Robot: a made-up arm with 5 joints.
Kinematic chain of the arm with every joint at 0, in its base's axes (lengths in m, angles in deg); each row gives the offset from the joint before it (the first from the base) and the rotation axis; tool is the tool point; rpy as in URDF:
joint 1: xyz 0.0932 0 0.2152 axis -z
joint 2: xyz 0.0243 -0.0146 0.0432 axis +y
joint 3: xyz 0.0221 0 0.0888 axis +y
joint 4: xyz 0.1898 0 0.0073 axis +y
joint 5: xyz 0.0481 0.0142 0 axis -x
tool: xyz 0 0 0 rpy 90 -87.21 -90
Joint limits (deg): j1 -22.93..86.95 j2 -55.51..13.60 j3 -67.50..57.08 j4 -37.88..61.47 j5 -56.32..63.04
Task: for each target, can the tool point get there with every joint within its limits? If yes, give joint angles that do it. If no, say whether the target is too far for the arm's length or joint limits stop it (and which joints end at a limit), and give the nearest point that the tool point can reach.
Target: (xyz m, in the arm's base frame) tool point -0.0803 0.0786 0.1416
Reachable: no: joint limits stop it (at a limit: joint 1, joint 2, joint 3, joint 4) | nearest point 0.0983 -0.1039 0.1272 | short by 0.256 m
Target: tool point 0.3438 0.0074 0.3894
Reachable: yes | joints -1.78 -9.02 -9.09 51.02 2.21
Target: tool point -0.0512 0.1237 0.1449
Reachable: no: joint limits stop it (at a limit: joint 1, joint 2, joint 3, joint 4) | nearest point 0.1892 0.0402 0.1272 | short by 0.255 m
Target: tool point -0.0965 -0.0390 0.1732
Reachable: no: joint limits stop it (at a limit: joint 1, joint 2, joint 3, joint 4) | nearest point 0.0983 -0.1039 0.1272 | short by 0.210 m
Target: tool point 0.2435 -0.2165 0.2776
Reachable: yes | joints 55.15 -6.22 26.95 -7.41 -19.29
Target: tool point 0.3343 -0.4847 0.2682
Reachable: no: too far | nearest point 0.2277 -0.2704 0.3041 | short by 0.242 m
